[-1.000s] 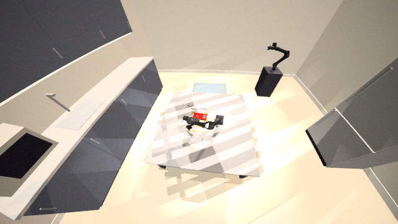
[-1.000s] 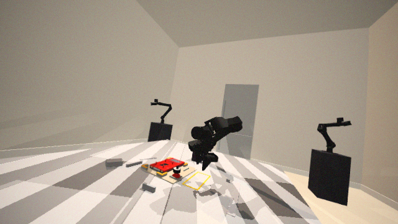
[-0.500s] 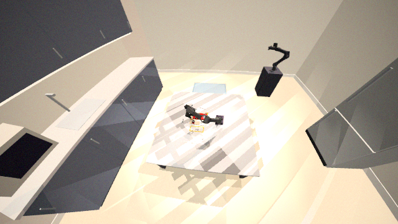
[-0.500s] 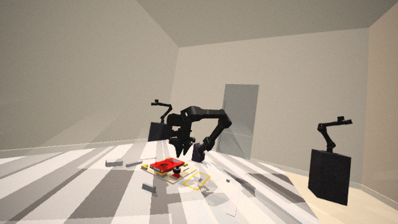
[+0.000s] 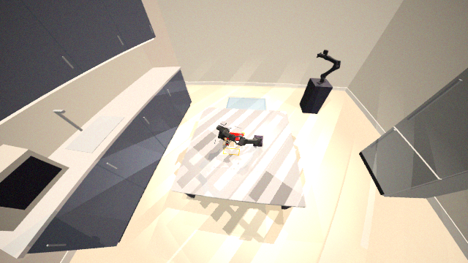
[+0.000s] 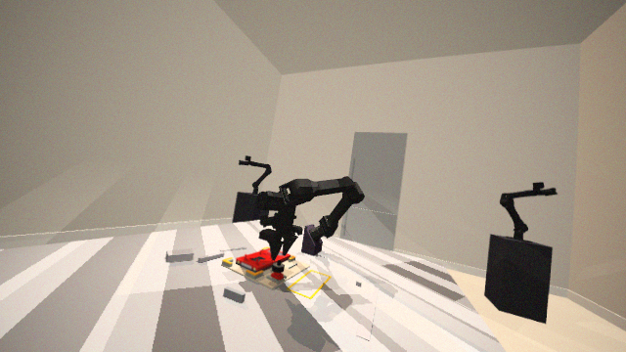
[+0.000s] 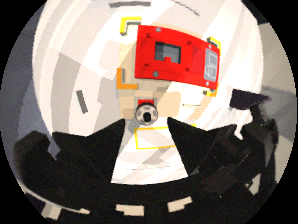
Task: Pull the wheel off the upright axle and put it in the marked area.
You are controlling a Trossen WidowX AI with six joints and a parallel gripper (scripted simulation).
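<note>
My gripper tip is now 30 mm above the grey wheel.
</note>
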